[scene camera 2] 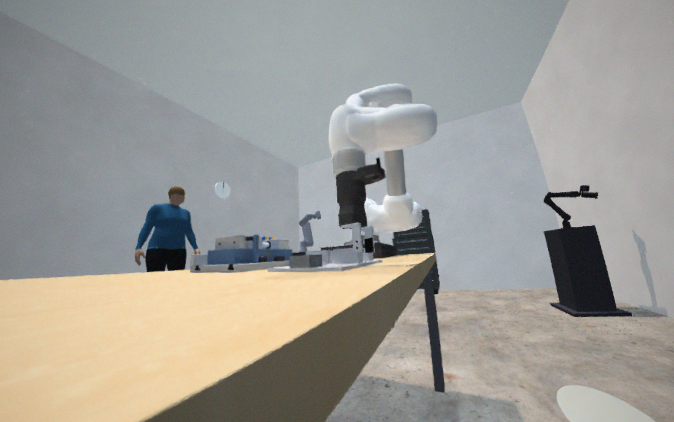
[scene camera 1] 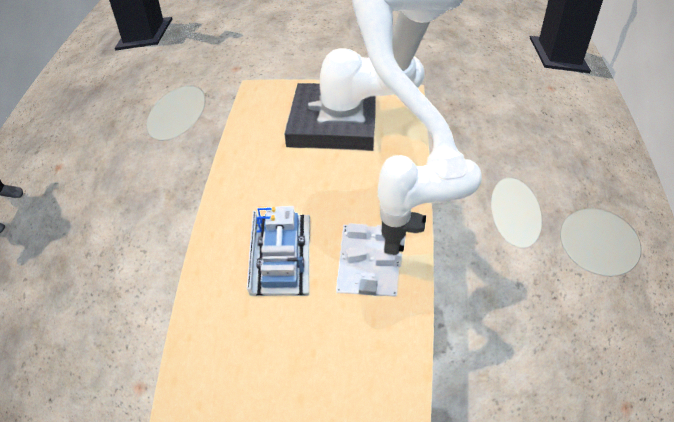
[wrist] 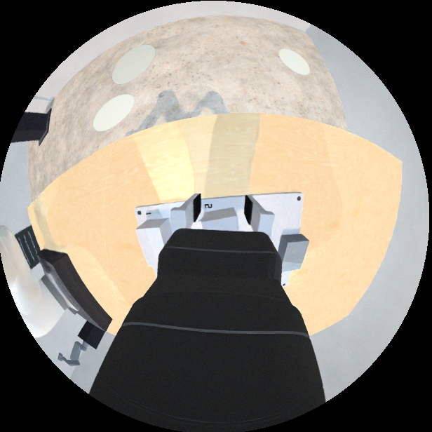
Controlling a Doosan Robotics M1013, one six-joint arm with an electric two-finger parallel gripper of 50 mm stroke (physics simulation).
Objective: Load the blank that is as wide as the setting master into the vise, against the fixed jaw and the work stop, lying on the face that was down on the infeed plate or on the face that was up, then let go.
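Places are measured from the arm's base along level axes (x ahead, y left, z up), in centimetres.
Pixels of known places: gripper, fingertip midpoint: [scene camera 2: 364, 252] [scene camera 1: 399, 258]; arm's base at its link origin: [scene camera 1: 341, 109].
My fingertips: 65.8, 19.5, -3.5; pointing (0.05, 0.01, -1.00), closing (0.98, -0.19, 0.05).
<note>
Ahead of a thing's pixels: the offset from my fingertips to its top centre, as dx, dy, dz. "pt": to the spot under its first point. Level surfaces: height alone.
My gripper [scene camera 1: 392, 253] [scene camera 2: 362, 242] [wrist: 222, 202] is open, low over the right edge of the white infeed plate @(-1.2, -9.3, -2.4) [scene camera 1: 348, 275] [wrist: 292, 212]. In the wrist view its fingers stand on either side of a pale grey blank @(-0.6, -4.4, +1.2) [scene camera 1: 385, 260] [wrist: 220, 219] beside the mark 2, not gripping it. Another pale blank @(-1.7, -13.5, +1.2) [scene camera 1: 356, 255] lies left of it, and one @(-10.7, -13.2, +1.2) [scene camera 1: 357, 231] at the back left. A darker grey block @(+9.8, -9.8, +0.1) [scene camera 1: 368, 284] [scene camera 2: 306, 260] [wrist: 294, 250] sits at the plate's front. The vise @(-2.4, -38.2, +6.8) [scene camera 1: 279, 282] [scene camera 2: 230, 256] stands left of the plate; no blank shows between its jaws. Which block is the setting master I cannot tell.
The vise sits on a grey base plate @(pt +9.5, -29.1, -1.2) [scene camera 1: 305, 285] with dark rails; blue and yellow fittings @(pt -10.0, -42.4, +7.7) [scene camera 1: 265, 217] are at its back left. The arm's black pedestal [scene camera 1: 330, 140] is at the back of the wooden table @(dz -3.2) [scene camera 1: 280, 350]. A person [scene camera 2: 170, 227] stands beyond the table.
</note>
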